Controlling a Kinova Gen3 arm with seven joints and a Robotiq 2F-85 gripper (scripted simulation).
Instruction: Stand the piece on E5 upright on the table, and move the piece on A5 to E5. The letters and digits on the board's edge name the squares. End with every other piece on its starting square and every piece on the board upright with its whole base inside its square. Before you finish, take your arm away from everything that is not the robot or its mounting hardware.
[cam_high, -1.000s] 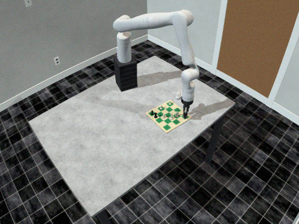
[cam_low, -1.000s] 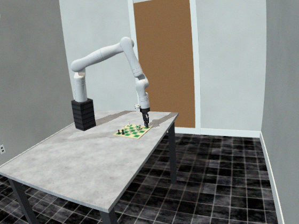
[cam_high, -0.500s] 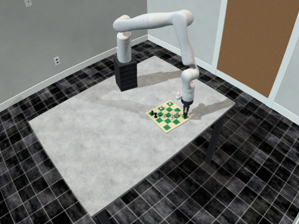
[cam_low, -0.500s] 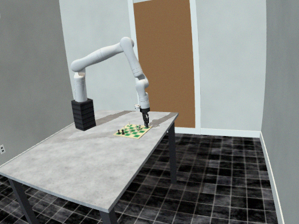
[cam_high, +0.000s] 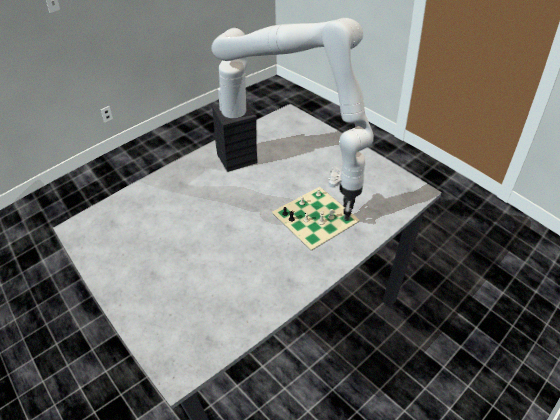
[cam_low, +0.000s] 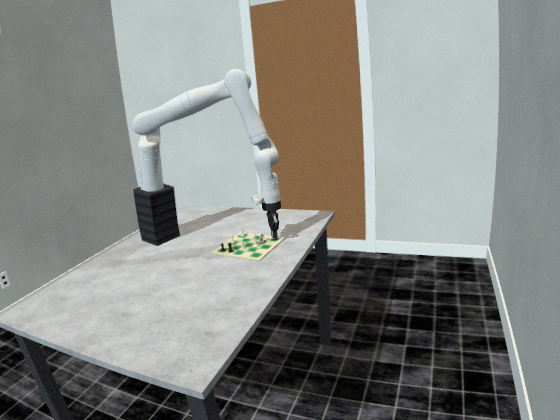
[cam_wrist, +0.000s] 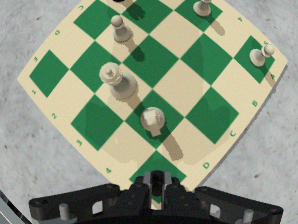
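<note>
The cream chessboard lies 90 mm behind my hand, 60 mm to the right of it and 30 mm below it.
</note>
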